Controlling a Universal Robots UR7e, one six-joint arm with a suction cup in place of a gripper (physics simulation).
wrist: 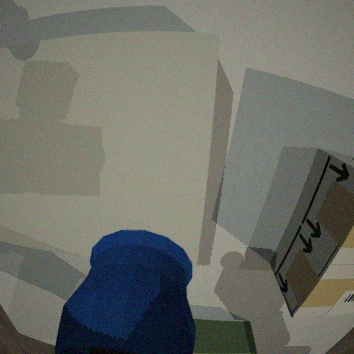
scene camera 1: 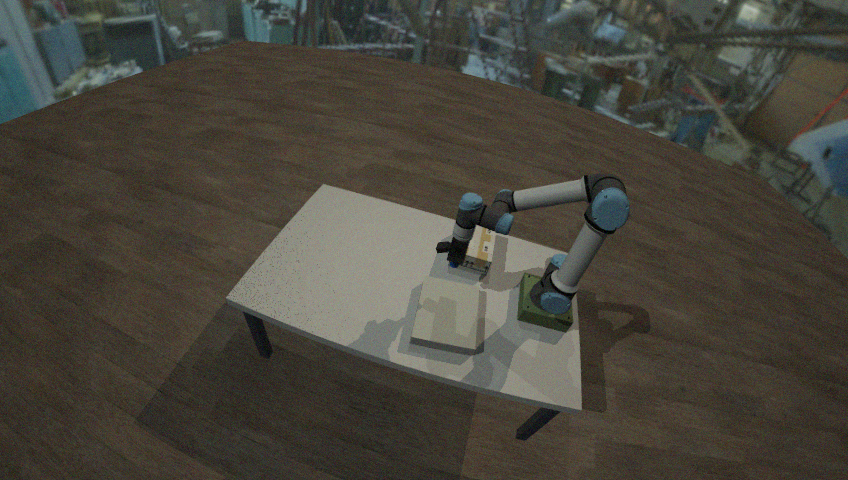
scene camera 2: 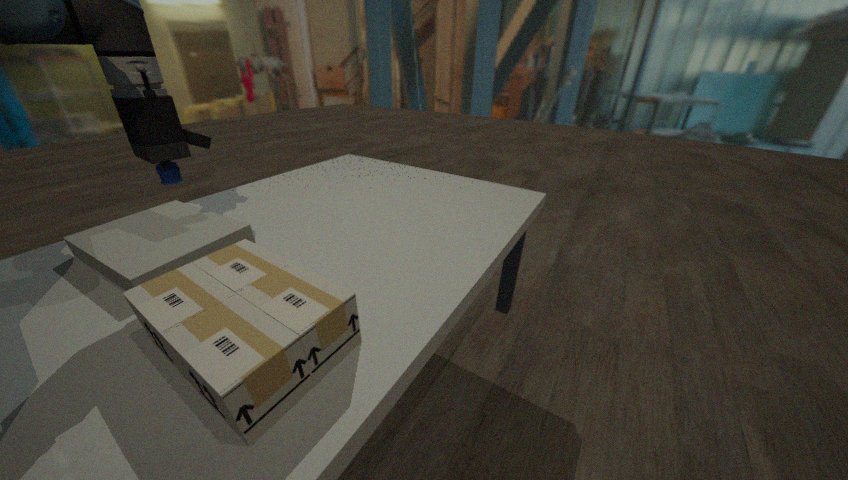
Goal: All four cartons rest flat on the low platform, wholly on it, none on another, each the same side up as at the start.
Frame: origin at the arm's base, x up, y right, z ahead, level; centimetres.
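Seen in the pictures: hand, its tool point: (wrist: 139, 271) (scene camera 1: 454, 264) (scene camera 2: 172, 181).
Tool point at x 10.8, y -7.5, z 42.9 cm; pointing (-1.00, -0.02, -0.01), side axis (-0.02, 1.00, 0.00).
Offsets run from my tool point to a thing's middle. Level surfaces: height alone.
Four white cartons with tan tape and barcodes stand together in a two-by-two block on the table. In scene camera 2 they are the left carton @(dx -13.1, dy +24.1, dz -10.9 cm) (scene camera 2: 173, 298), the far carton @(dx -13.1, dy +23.9, dz -1.7 cm) (scene camera 2: 239, 267), the right carton @(dx -13.1, dy +37.5, dz -1.5 cm) (scene camera 2: 294, 299) and the near carton @(dx -13.1, dy +37.6, dz -10.7 cm) (scene camera 2: 226, 346). Black arrows on their visible sides point up. Part of the block shows at the wrist view's right edge; the arm partly hides it in scene camera 1. The low pale platform @(dx -15.5, dy -12.1, dz -3.0 cm) (scene camera 1: 464, 294) (scene camera 2: 113, 249) (wrist: 160, 125) stands beside them, with no carton on it. My blue suction cup (scene camera 1: 453, 264) (scene camera 2: 169, 172) (wrist: 140, 255) is open and hangs in the air, holding nothing.
The white table @(dx -17.9 cm) (scene camera 1: 333, 255) (scene camera 2: 416, 231) carries the platform, the cartons and the arm's green base (scene camera 1: 544, 315) (wrist: 222, 336). The base stands near the table's right edge in scene camera 1. Arm shadows fall across the platform and table.
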